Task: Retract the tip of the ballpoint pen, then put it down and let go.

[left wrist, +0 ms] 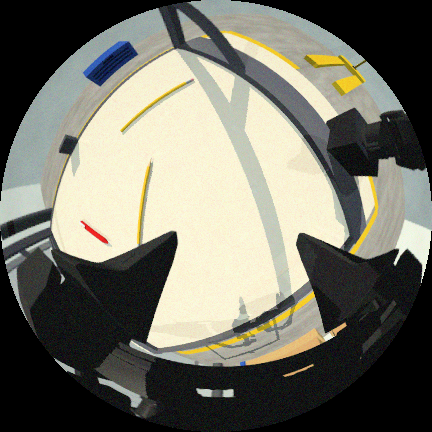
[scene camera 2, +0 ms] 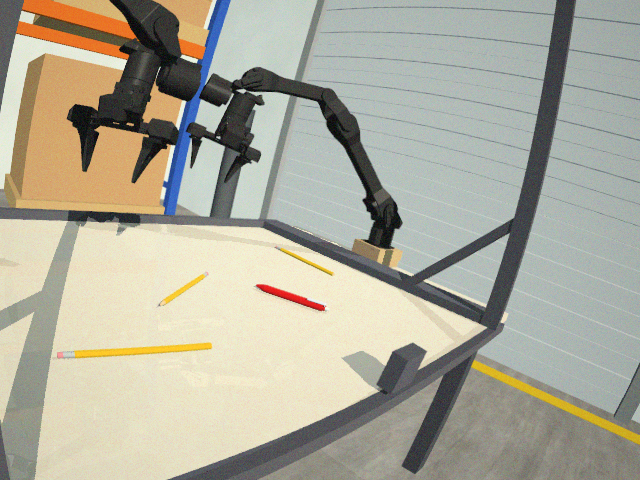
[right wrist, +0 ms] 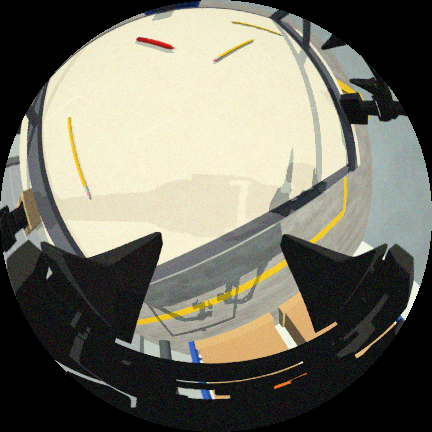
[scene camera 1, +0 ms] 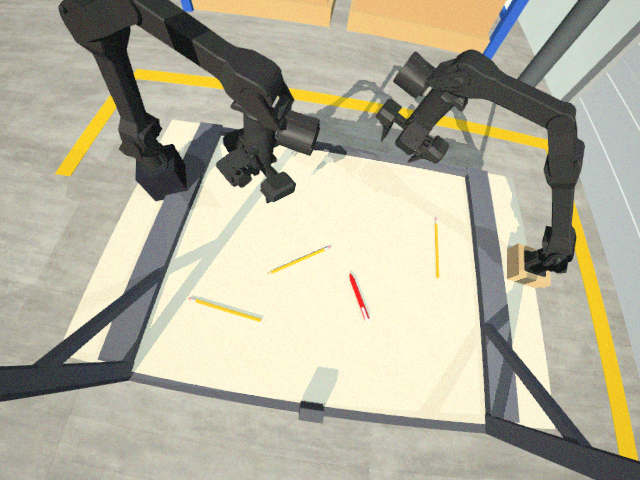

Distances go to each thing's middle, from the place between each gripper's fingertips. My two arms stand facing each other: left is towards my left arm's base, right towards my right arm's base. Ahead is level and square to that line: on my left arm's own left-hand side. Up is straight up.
Now: the small grey block (scene camera 2: 403,364) 43 cm behind my left hand, 24 cm to the right of it and 12 cm below it. From my left hand the other things lie so: tan block (scene camera 1: 516,272) (4 cm ahead, 77 cm to the right, 12 cm below).
Now: the tan block 460 mm to the right of my right hand, 180 mm behind it and 120 mm below it. From my right hand the other things lie so: small grey block 650 mm behind, 110 mm below, 70 mm to the left.
